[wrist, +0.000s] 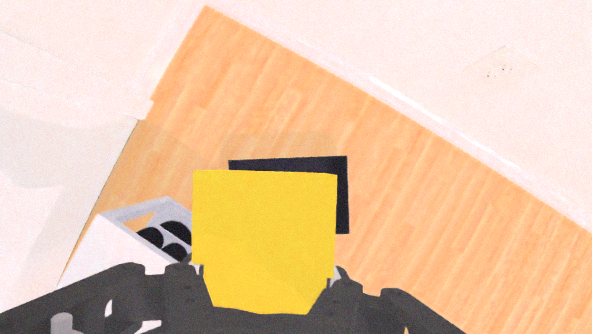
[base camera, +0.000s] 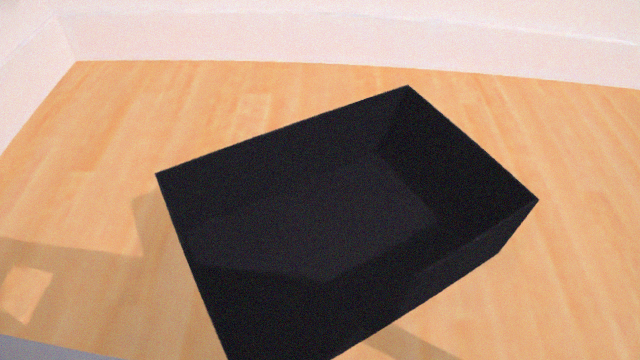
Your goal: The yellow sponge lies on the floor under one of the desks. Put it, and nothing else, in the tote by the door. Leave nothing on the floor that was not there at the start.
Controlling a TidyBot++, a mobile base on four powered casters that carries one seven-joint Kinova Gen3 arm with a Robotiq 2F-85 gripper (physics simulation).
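Note:
The yellow sponge is held between the two fingers of my gripper, which is shut on it, in the lower middle of the wrist view. The black tote stands on the wooden floor. In the base camera view it is large, turned at an angle, and its visible inside holds no object. In the wrist view the sponge is above the tote and hides most of it; the tote's far edge and right side show. The gripper and the sponge do not show in the base camera view.
Pale walls meet the wooden floor beyond the tote and at the left. The white and grey mobile base shows at the lower left of the wrist view. Shadows fall on the floor left of the tote.

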